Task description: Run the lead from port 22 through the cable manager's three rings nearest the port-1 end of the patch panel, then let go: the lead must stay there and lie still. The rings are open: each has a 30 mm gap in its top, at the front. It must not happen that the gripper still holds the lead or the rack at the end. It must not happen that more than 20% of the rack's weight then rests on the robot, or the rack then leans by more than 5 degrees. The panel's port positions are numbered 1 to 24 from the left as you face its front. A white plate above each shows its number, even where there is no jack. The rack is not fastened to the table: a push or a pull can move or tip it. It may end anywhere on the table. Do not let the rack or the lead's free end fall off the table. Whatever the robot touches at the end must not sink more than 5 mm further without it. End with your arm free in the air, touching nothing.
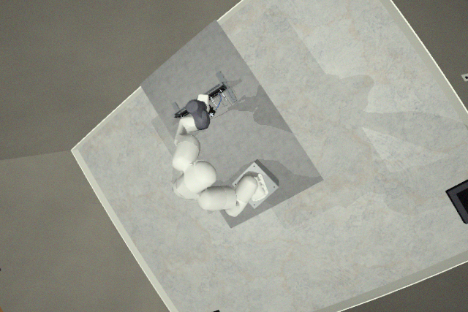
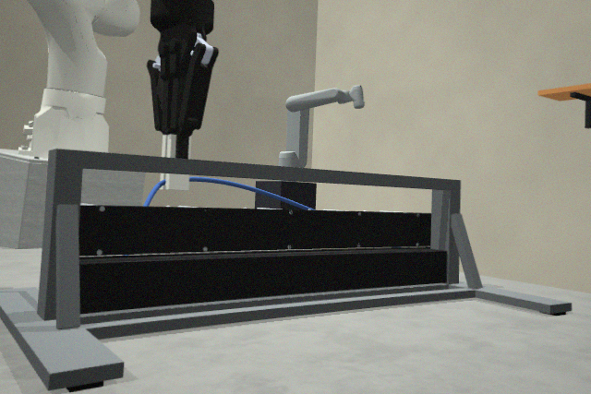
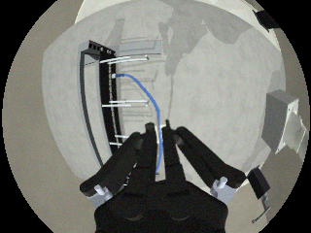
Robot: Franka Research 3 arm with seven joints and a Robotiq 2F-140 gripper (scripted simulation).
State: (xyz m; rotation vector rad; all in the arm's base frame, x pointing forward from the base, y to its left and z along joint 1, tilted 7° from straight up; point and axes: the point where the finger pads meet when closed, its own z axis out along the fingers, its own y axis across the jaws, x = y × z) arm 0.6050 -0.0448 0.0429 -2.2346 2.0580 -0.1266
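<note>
Now: hand 15 cm short of the rack, 7 cm to the right of it and 8 cm above it.
</note>
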